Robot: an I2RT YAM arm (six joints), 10 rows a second.
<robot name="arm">
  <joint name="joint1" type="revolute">
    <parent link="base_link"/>
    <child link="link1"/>
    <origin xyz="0 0 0.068" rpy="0 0 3.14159"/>
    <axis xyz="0 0 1"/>
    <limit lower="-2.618" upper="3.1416"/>
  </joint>
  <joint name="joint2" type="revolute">
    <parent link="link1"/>
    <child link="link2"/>
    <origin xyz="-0.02 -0.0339 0.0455" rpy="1.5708 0 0"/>
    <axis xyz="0 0 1"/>
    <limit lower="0" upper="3.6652"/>
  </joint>
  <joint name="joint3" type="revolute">
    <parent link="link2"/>
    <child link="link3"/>
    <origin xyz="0.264 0 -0.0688" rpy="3.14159 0 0"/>
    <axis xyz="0 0 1"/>
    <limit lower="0" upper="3.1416"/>
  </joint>
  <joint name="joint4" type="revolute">
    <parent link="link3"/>
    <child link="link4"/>
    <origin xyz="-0.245 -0.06 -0.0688" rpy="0 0 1.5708"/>
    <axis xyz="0 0 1"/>
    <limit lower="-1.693" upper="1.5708"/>
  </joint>
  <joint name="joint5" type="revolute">
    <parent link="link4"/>
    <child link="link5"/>
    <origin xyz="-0.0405 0.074 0.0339" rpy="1.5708 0 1.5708"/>
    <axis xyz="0 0 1"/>
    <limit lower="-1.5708" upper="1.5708"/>
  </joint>
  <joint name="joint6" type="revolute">
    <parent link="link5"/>
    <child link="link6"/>
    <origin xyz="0.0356 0 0.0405" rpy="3.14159 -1.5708 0"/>
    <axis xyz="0 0 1"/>
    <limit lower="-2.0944" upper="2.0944"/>
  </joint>
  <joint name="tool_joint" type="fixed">
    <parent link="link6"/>
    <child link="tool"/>
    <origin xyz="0 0 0" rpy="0 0 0"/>
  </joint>
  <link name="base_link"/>
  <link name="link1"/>
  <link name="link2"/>
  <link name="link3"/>
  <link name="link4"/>
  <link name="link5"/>
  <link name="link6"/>
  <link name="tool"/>
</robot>
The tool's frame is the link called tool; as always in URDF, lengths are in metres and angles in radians.
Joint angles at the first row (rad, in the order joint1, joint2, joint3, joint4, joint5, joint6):
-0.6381, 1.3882, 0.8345, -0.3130, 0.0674, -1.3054
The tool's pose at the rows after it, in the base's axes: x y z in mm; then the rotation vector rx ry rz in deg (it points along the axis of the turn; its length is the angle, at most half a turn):
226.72, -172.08, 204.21, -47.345, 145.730, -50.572
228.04, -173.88, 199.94, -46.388, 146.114, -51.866
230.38, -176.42, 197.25, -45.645, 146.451, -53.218
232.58, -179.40, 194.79, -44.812, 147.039, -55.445
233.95, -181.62, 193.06, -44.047, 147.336, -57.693
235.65, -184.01, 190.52, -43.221, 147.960, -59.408
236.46, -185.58, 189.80, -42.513, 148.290, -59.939
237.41, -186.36, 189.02, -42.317, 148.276, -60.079
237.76, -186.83, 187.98, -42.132, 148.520, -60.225
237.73, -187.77, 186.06, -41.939, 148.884, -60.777
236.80, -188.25, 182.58, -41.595, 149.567, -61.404
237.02, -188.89, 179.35, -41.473, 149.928, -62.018
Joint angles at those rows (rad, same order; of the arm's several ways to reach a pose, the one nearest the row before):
-0.6381, 1.4051, 0.8146, -0.2716, 0.0889, -1.2993
-0.6382, 1.4189, 0.8053, -0.2409, 0.1073, -1.2932
-0.6381, 1.4357, 0.8053, -0.2164, 0.1257, -1.2901
-0.6381, 1.4526, 0.8053, -0.1888, 0.1564, -1.2901
-0.6381, 1.4634, 0.8023, -0.1612, 0.1840, -1.2916
-0.6381, 1.4787, 0.8023, -0.1396, 0.2101, -1.2901
-0.6396, 1.4864, 0.8053, -0.1334, 0.2194, -1.2855
-0.6397, 1.4925, 0.8069, -0.1273, 0.2209, -1.2839
-0.6397, 1.4971, 0.8069, -0.1243, 0.2255, -1.2824
-0.6412, 1.5033, 0.8038, -0.1151, 0.2347, -1.2839
-0.6427, 1.5094, 0.7946, -0.1028, 0.2485, -1.2839
-0.6428, 1.5186, 0.7885, -0.0875, 0.2592, -1.2855

